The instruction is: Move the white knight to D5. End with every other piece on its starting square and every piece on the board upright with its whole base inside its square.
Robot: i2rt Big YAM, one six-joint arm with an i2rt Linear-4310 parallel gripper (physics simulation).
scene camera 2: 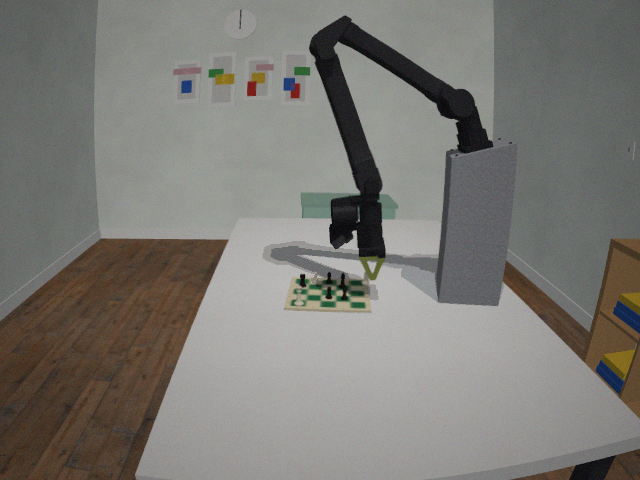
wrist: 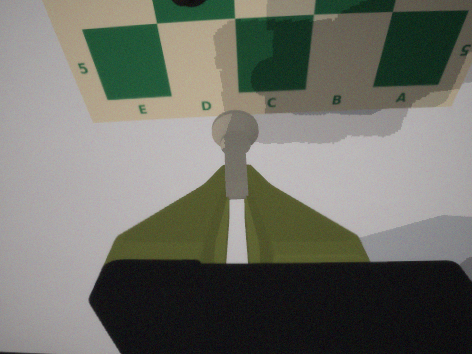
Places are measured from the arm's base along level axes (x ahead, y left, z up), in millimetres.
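Where they show: gripper, fingertip midpoint: (scene camera 2: 372,279) (wrist: 236,176); arm's base, link origin: (scene camera 2: 475,148).
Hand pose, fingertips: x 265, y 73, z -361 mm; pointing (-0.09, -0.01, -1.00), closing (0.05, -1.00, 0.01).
Each offset is from my fingertips to the centre of the thing. "pt": to the spot under its first point. Level surfaces: height alone.
My gripper (scene camera 2: 372,277) (wrist: 236,176) is shut on the white knight {15 mm ahead, 1 mm left, 8 mm up} (wrist: 236,134), a pale piece with a round base that points away from the fingers. In the wrist view the knight's base shows just outside the lettered edge of the chessboard {116 mm ahead, 10 mm right, 53 mm down} (scene camera 2: 343,310) (wrist: 175,112), between the letters D and C. In the scene view the fingertips are at the board's right back corner, and the knight is hard to make out. The D5 square {pt 36 mm ahead, 25 mm left, 50 mm down} (wrist: 192,60) is cream, bears no piece, and is partly shaded. A black piece {pt 67 mm ahead, 21 mm left, 21 mm down} (wrist: 189,2) stands on D4, cut off by the frame's top.
Black pieces {193 mm ahead, 44 mm right, 34 mm down} (scene camera 2: 302,280) {124 mm ahead, 83 mm right, 34 mm down} (scene camera 2: 329,277) {83 mm ahead, 55 mm right, 29 mm down} (scene camera 2: 342,281) {111 mm ahead, 25 mm left, 34 mm down} (scene camera 2: 328,292) {pt 71 mm ahead, 28 mm left, 36 mm down} (scene camera 2: 344,294) and pale pieces {163 mm ahead, 81 mm right, 34 mm down} (scene camera 2: 314,279) {182 mm ahead, 79 mm left, 24 mm down} (scene camera 2: 298,297) stand on the board. The arm's grey pedestal (scene camera 2: 475,227) stands right of the board on the white table {56 mm down} (scene camera 2: 330,392).
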